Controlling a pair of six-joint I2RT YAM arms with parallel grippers.
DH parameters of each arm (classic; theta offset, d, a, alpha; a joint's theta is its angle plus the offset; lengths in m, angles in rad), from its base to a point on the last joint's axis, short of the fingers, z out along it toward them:
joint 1: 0 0.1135 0.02 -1.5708
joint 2: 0 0 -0.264 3.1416
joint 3: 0.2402 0 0.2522 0
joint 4: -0.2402 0 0.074 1.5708
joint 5: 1.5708 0 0 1.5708
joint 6: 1.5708 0.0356 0 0
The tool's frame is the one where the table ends.
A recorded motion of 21 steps. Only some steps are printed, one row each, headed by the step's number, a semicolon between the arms.
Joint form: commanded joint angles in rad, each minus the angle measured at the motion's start. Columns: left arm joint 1, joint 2, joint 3, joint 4, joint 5, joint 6; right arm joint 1, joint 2, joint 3, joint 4, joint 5, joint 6.
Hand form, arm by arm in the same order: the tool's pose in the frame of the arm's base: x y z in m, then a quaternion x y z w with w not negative. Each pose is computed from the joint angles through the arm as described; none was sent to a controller.
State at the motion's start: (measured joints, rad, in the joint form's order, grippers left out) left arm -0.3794 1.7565 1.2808 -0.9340 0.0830 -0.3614; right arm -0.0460 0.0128 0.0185 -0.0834 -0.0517 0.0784
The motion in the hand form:
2: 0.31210 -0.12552 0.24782 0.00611 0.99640 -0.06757 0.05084; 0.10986 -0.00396 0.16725 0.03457 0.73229 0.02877 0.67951
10: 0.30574 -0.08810 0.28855 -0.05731 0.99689 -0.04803 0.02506; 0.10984 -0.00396 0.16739 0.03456 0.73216 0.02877 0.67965
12: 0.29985 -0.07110 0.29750 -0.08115 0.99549 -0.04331 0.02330; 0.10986 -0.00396 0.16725 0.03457 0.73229 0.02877 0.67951
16: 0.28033 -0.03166 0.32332 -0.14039 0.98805 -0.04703 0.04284; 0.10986 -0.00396 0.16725 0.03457 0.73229 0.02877 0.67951
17: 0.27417 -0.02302 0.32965 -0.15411 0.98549 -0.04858 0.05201; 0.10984 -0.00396 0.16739 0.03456 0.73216 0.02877 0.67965
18: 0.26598 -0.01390 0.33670 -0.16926 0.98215 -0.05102 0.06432; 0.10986 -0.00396 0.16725 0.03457 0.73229 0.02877 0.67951
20: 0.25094 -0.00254 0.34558 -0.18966 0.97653 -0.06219 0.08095; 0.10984 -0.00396 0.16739 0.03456 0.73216 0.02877 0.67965
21: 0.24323 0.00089 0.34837 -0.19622 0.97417 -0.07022 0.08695; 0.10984 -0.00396 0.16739 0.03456 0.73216 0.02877 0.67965
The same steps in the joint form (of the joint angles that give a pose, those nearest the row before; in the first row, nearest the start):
2: 0.0065 0.0011 0.1701 -0.1862 0.0065 -0.0057; -0.0049 -0.0099 -0.0107 0.0035 0.0058 0.0076
10: 0.1072 -0.0397 0.2872 -0.4093 -0.0084 -0.0286; -0.0049 -0.0099 -0.0103 0.0035 0.0058 0.0076
12: 0.1545 -0.0713 0.2873 -0.4490 -0.0145 -0.0286; -0.0049 -0.0099 -0.0107 0.0035 0.0058 0.0076
16: 0.2758 -0.1694 0.2850 -0.5093 -0.0126 -0.0282; -0.0049 -0.0099 -0.0107 0.0035 0.0058 0.0076
17: 0.3048 -0.1976 0.2815 -0.5165 -0.0122 -0.0279; -0.0049 -0.0099 -0.0103 0.0035 0.0058 0.0076
18: 0.3369 -0.2338 0.2739 -0.5211 -0.0107 -0.0278; -0.0049 -0.0099 -0.0107 0.0035 0.0058 0.0076
20: 0.3822 -0.2960 0.2510 -0.5249 0.0084 -0.0278; -0.0049 -0.0099 -0.0103 0.0035 0.0058 0.0076
21: 0.3986 -0.3269 0.2346 -0.5253 0.0237 -0.0275; -0.0049 -0.0099 -0.0103 0.0035 0.0058 0.0076

